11 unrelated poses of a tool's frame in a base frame.
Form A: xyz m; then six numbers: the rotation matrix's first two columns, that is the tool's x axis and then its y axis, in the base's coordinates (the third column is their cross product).
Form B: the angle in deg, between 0 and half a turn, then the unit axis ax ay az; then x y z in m. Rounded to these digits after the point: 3 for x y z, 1 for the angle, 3 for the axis.
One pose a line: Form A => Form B
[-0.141 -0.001 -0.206 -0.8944 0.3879 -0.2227 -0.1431 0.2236 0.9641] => [155.2 0.083 0.770 0.632 -0.141 -0.001 -0.206]
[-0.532 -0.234 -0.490 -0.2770 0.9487 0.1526 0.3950 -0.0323 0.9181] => [146.9 0.552 0.662 0.507 -0.532 -0.234 -0.490]
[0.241 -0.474 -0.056 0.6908 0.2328 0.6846 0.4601 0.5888 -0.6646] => [73.2 -0.751 -0.649 -0.119 0.241 -0.474 -0.056]
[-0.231 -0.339 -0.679 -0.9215 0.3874 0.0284 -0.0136 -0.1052 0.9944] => [164.2 0.144 0.661 0.737 -0.231 -0.339 -0.679]
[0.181 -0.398 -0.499 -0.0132 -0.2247 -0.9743 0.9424 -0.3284 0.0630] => [124.2 0.593 0.387 -0.706 0.181 -0.398 -0.499]
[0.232 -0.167 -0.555 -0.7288 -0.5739 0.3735 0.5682 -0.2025 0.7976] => [136.8 0.003 -0.552 -0.834 0.232 -0.167 -0.555]
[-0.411 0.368 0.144 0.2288 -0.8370 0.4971 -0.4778 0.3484 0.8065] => [111.8 0.662 -0.724 -0.193 -0.411 0.368 0.144]
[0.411 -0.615 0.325 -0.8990 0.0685 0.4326 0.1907 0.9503 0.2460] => [155.2 -0.069 -0.987 -0.146 0.411 -0.615 0.325]
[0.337 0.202 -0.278 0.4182 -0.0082 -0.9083 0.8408 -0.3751 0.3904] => [123.6 0.791 0.339 -0.510 0.337 0.202 -0.278]
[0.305 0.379 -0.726 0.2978 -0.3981 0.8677 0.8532 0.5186 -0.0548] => [81.1 -0.411 -0.656 -0.633 0.305 0.379 -0.726]
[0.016 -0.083 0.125 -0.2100 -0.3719 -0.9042 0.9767 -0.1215 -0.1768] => [118.1 0.421 0.488 -0.765 0.016 -0.083 0.125]
